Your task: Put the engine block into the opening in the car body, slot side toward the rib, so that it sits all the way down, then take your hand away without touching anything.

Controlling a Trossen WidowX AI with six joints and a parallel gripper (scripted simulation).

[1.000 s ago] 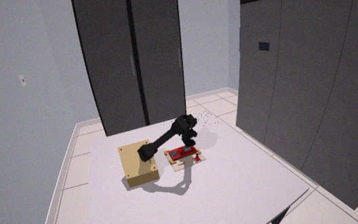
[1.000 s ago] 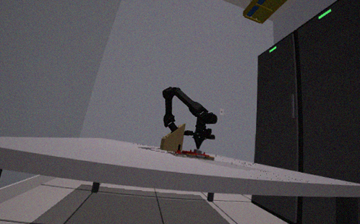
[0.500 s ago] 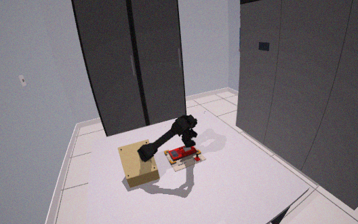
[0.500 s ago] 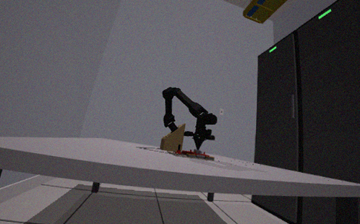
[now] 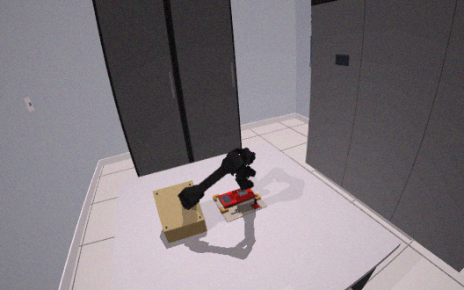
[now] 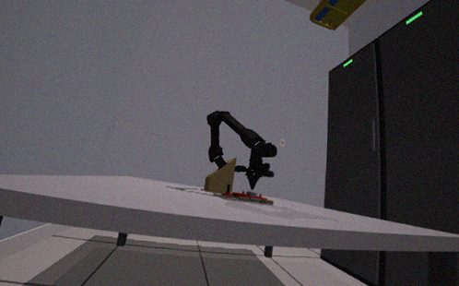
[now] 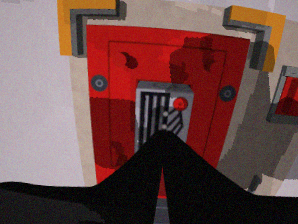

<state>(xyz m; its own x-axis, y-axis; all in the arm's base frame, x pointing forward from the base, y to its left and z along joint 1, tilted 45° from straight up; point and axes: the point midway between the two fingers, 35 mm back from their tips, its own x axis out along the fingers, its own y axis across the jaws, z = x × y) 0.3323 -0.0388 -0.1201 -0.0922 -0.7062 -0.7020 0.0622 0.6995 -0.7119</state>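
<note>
Right now the grey engine block is 10 mm to the left of my gripper tip and 30 mm below it.
</note>
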